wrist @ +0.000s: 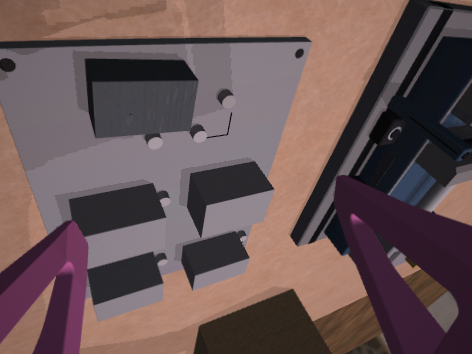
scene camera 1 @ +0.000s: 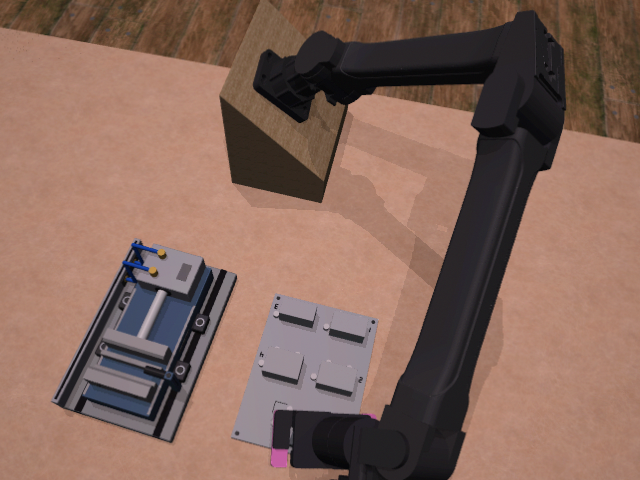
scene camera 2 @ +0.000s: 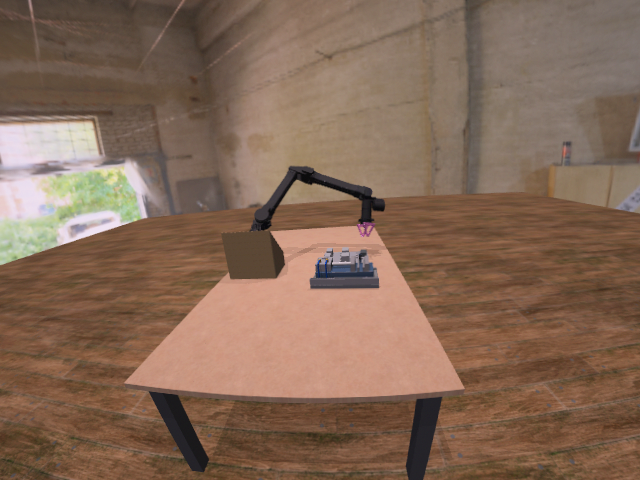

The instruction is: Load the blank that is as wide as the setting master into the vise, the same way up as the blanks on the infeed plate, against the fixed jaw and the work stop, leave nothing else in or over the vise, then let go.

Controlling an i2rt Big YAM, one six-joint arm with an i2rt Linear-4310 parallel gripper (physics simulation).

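Pixels of known places: gripper, fingertip midpoint: (wrist: 209,210) (scene camera 1: 308,436) (scene camera 2: 364,236); arm's base, link origin: (scene camera 1: 282,88) (scene camera 2: 255,240).
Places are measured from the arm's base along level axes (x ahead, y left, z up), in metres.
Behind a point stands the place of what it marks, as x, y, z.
My gripper (scene camera 1: 325,439) {0.575, 0.147, -0.062} (scene camera 2: 364,235) {0.575, 0.147, -0.062} (wrist: 209,210) {0.575, 0.147, -0.062} is wide open and empty, above the infeed plate (scene camera 1: 253,413) {0.537, 0.055, -0.172} (wrist: 260,100) {0.538, 0.062, -0.171}. A larger, darker block with a streaked face (wrist: 142,107) {0.566, 0.152, -0.147}, seemingly the setting master, stands on the plate beside short pins; my gripper hides it in scene camera 1. Blanks 4 (scene camera 1: 282,364) {0.460, 0.088, -0.136} (wrist: 230,195) {0.478, 0.095, -0.140} and 2 (scene camera 1: 336,377) {0.466, 0.178, -0.136} (wrist: 120,210) {0.482, 0.175, -0.151} look deeper than blanks 3 (scene camera 1: 297,312) {0.367, 0.097, -0.136} (wrist: 215,255) {0.376, 0.098, -0.150} and 1 (scene camera 1: 348,326) {0.377, 0.186, -0.136} (wrist: 125,280) {0.388, 0.186, -0.150}. The vise (scene camera 1: 178,304) {0.395, -0.100, -0.120} (scene camera 2: 343,271) {0.433, -0.179, -0.120} (wrist: 435,60) {0.560, -0.091, -0.153} has two pale jaws with no blank visible between them.
A slim bar with a black end (scene camera 1: 155,370) {0.516, -0.094, -0.084} lies between the jaws. Blue arms with yellow tips (scene camera 1: 161,253) {0.331, -0.138, -0.069} stand at the vise's far end. A brown wedge block (scene camera 1: 273,149) {0.108, 0.005, -0.040} (scene camera 2: 253,255) {0.001, -0.076, -0.052} (wrist: 260,325) {0.108, 0.006, -0.142} carries the arm base. The vise stands beside the plate.
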